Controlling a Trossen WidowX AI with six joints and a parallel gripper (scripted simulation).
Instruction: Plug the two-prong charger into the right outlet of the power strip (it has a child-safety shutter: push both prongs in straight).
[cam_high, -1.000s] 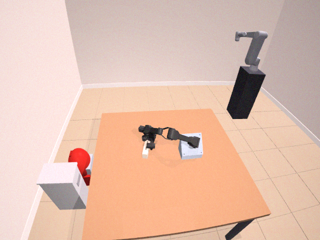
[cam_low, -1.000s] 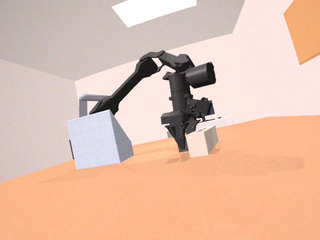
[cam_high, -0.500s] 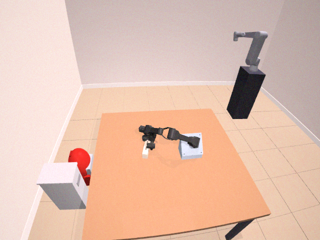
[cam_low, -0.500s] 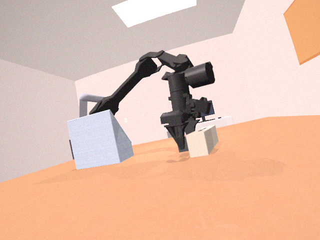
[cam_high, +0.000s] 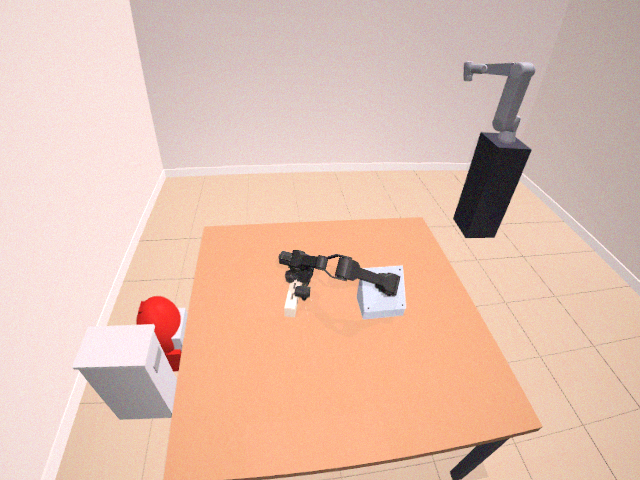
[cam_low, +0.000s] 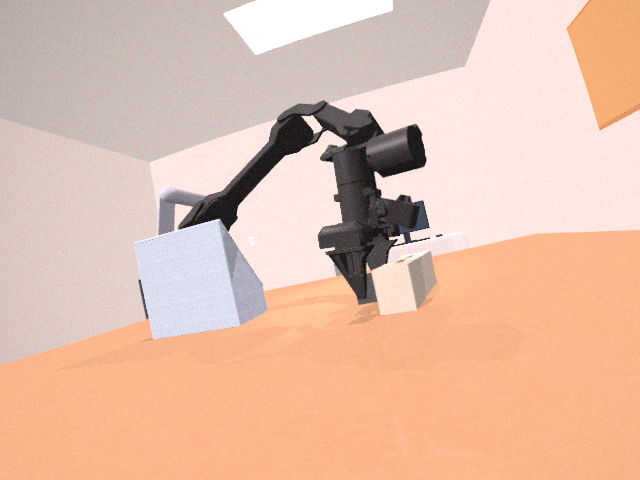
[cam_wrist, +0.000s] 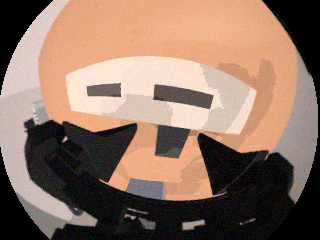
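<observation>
My gripper tip is now 20 mm short of the two-prong charger and 10 mm below it.
</observation>
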